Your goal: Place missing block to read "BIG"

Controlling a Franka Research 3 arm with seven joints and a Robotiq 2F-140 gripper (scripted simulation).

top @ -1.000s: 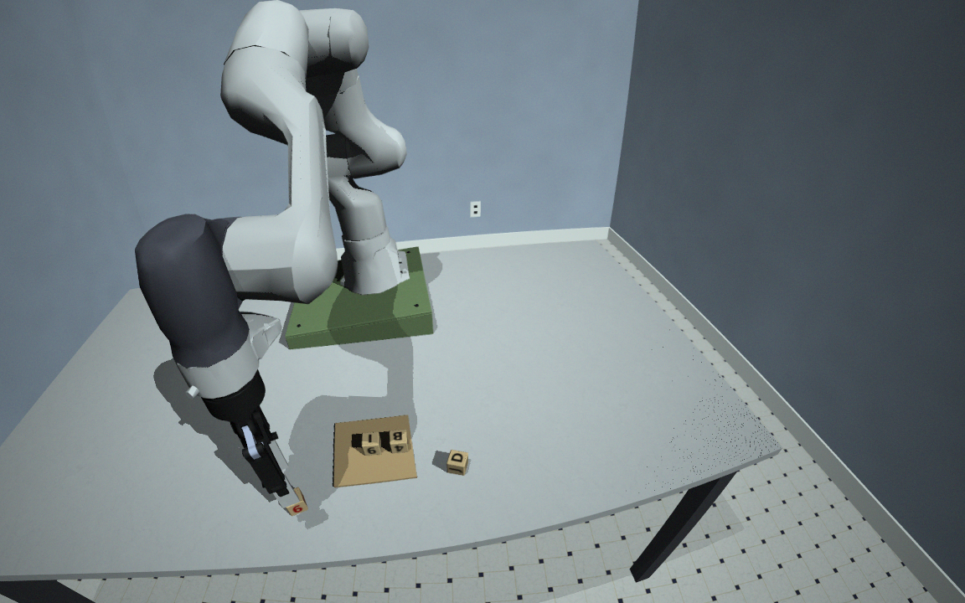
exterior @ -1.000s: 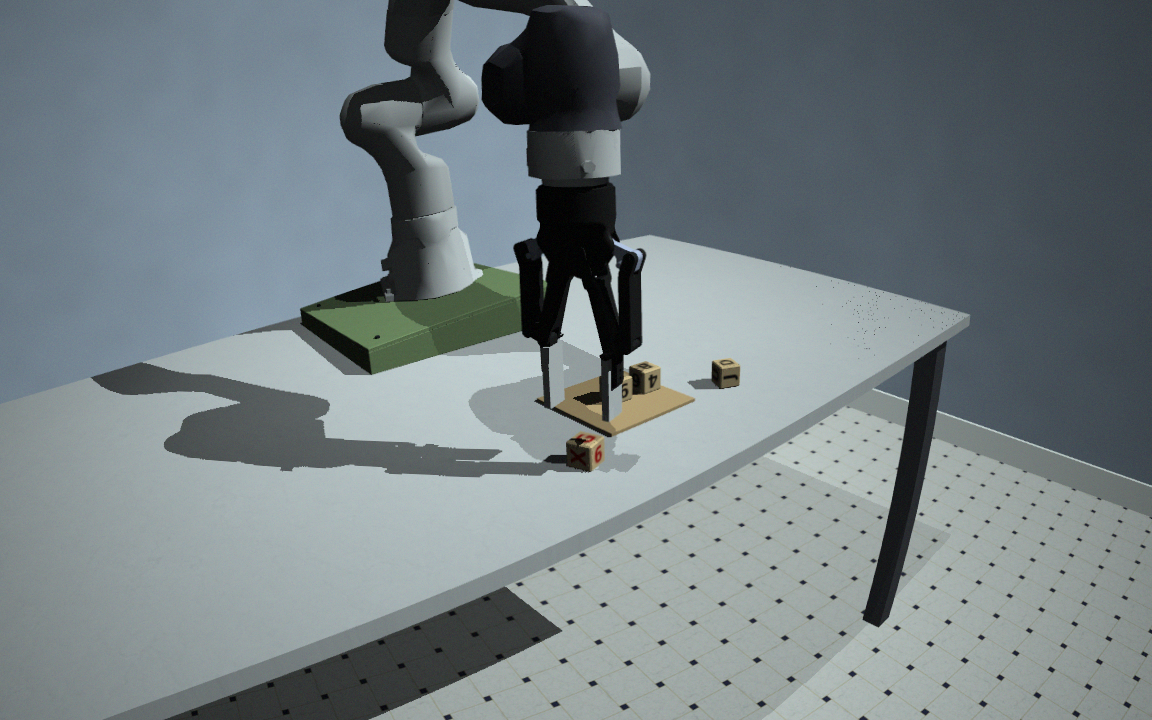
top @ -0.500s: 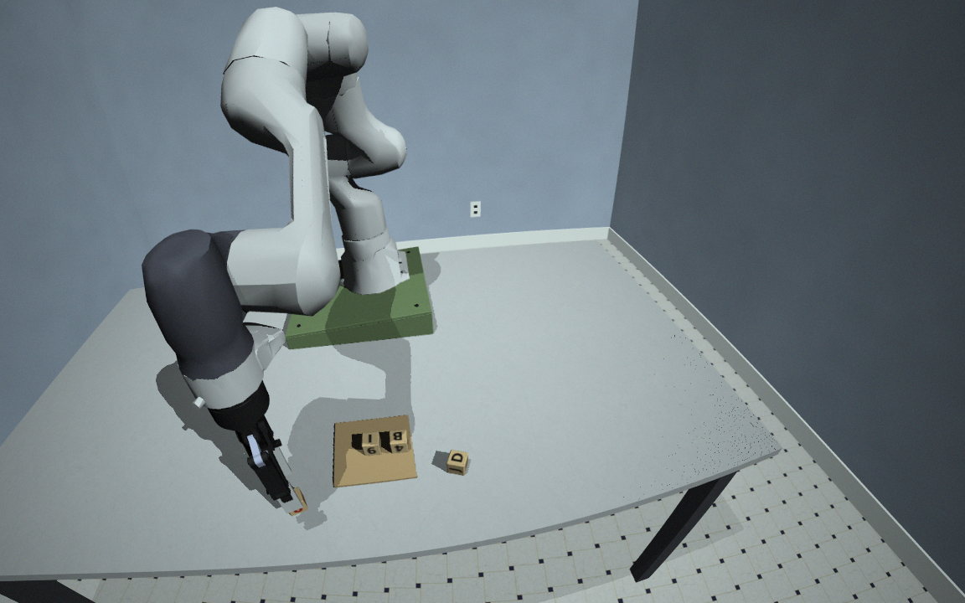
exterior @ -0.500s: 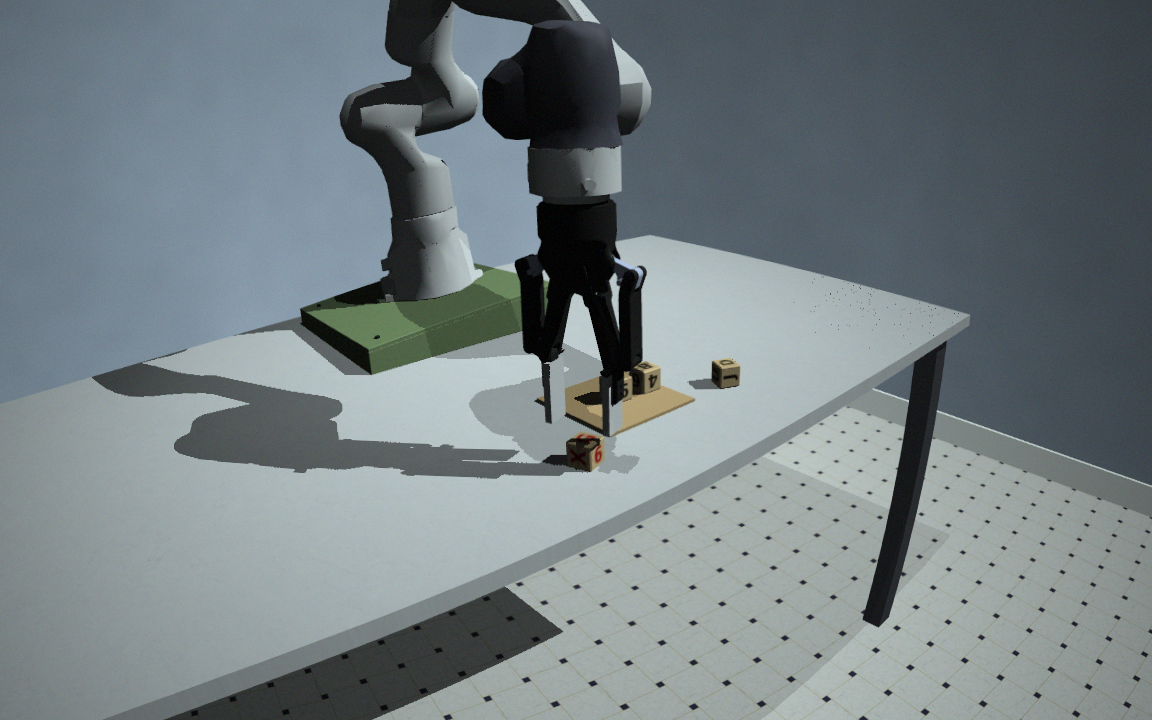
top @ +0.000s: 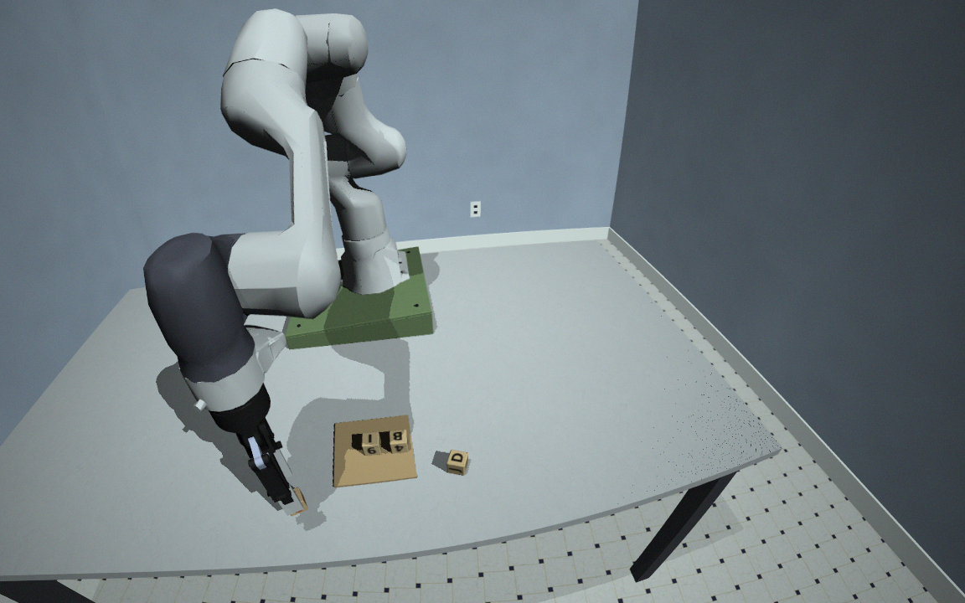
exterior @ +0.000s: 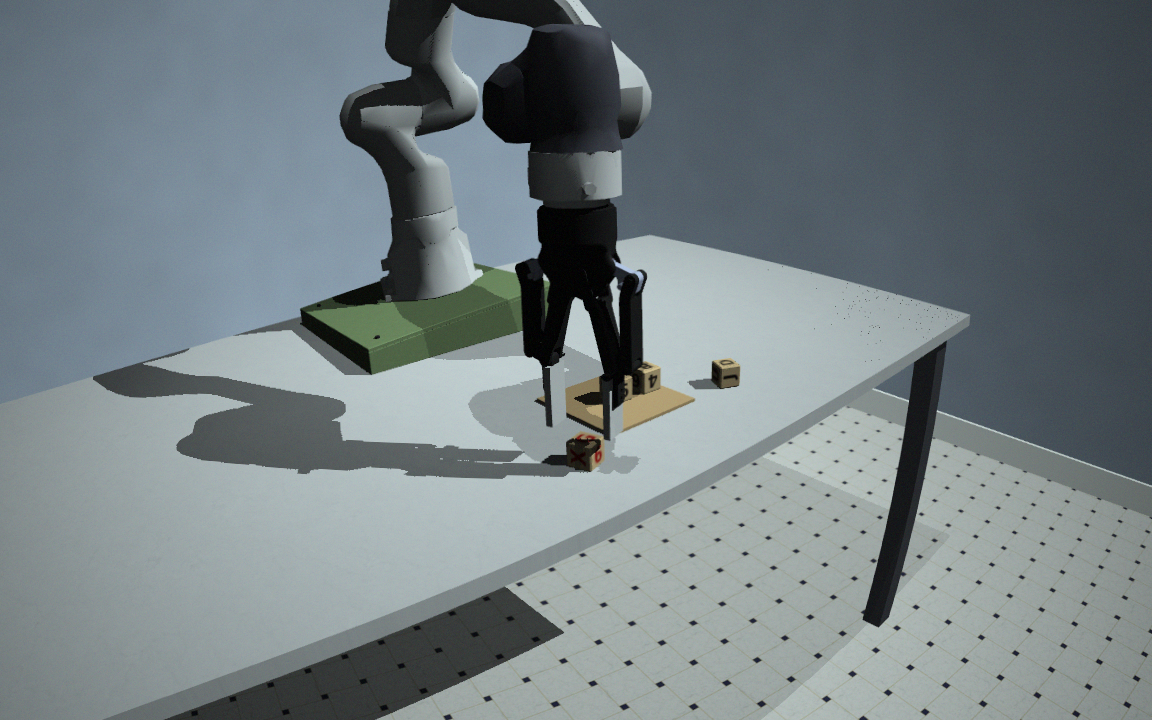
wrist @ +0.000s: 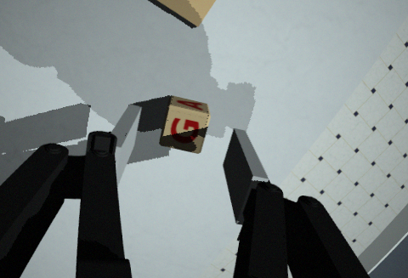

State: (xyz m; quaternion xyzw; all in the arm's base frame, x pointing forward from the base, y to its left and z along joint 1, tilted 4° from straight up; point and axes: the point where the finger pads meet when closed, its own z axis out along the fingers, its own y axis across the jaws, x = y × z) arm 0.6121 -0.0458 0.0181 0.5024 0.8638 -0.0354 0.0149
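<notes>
The G block lies 6 cm below my hand. The rest, counted from my hand: tan mat (12 cm behind, 11 cm to the left, 7 cm below); then I block (12 cm behind, 11 cm to the left, 5 cm below); then B block (13 cm behind, 16 cm to the left, 5 cm below).
</notes>
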